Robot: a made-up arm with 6 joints. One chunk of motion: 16 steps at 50 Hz.
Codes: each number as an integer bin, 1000 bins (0 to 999) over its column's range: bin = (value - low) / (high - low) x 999, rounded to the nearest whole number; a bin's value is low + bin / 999 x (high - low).
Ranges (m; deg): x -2.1..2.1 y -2.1..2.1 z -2.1..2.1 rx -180..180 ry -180..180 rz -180..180
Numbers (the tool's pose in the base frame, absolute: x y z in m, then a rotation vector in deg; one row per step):
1: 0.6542 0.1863 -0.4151 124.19 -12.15 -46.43
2: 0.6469 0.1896 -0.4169 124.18 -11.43 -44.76
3: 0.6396 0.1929 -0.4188 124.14 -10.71 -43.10
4: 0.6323 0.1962 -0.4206 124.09 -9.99 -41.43
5: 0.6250 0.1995 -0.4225 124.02 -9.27 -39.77
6: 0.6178 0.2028 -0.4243 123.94 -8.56 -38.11
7: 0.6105 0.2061 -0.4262 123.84 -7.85 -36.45
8: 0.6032 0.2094 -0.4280 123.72 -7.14 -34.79
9: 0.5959 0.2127 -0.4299 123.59 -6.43 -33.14
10: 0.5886 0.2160 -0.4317 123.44 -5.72 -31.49
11: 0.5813 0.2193 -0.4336 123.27 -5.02 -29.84
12: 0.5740 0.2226 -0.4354 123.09 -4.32 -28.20
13: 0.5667 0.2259 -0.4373 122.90 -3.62 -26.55
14: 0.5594 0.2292 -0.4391 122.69 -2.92 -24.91
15: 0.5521 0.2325 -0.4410 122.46 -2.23 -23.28
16: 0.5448 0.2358 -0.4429 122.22 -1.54 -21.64
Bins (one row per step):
1: 655 544 401 844 466 371
2: 653 545 400 844 468 375
3: 652 545 400 844 470 380
4: 650 546 399 844 472 385
5: 648 547 399 844 474 389
6: 646 548 399 843 476 394
7: 645 549 398 843 478 398
8: 643 549 398 843 480 403
9: 641 550 397 842 482 408
10: 640 551 397 842 484 412
11: 638 552 396 842 486 417
12: 636 552 396 841 488 421
13: 634 553 395 841 489 426
14: 633 554 395 840 491 430
15: 631 555 395 839 493 435
16: 629 556 394 839 495 439

